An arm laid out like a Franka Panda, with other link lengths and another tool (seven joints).
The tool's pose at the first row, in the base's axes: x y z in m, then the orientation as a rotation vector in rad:
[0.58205, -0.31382, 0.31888, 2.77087, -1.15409, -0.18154]
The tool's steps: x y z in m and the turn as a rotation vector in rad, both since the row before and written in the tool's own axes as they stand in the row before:
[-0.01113, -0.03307, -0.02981, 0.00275, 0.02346, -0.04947]
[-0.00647, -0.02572, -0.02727, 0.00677, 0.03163, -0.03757]
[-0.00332, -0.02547, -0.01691, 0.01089, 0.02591, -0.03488]
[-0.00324, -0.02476, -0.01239, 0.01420, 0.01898, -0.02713]
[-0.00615, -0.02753, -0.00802, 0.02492, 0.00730, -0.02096]
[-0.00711, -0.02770, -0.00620, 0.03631, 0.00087, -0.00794]
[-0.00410, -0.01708, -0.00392, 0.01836, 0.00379, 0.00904]
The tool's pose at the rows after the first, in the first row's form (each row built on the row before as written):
[0.60212, -0.28051, 0.34325, 2.79791, -1.08189, -0.15224]
[0.61827, -0.25481, 0.36618, 2.81784, -1.02528, -0.10808]
[0.63382, -0.23156, 0.37896, 2.83982, -0.97450, -0.06972]
[0.64740, -0.20881, 0.38761, 2.86148, -0.93656, -0.03876]
[0.65912, -0.18226, 0.39184, 2.89231, -0.91214, -0.01883]
[0.66939, -0.15503, 0.39488, 2.92902, -0.91027, -0.00168]
[0.67577, -0.13840, 0.39749, 2.94065, -0.92794, 0.01281]

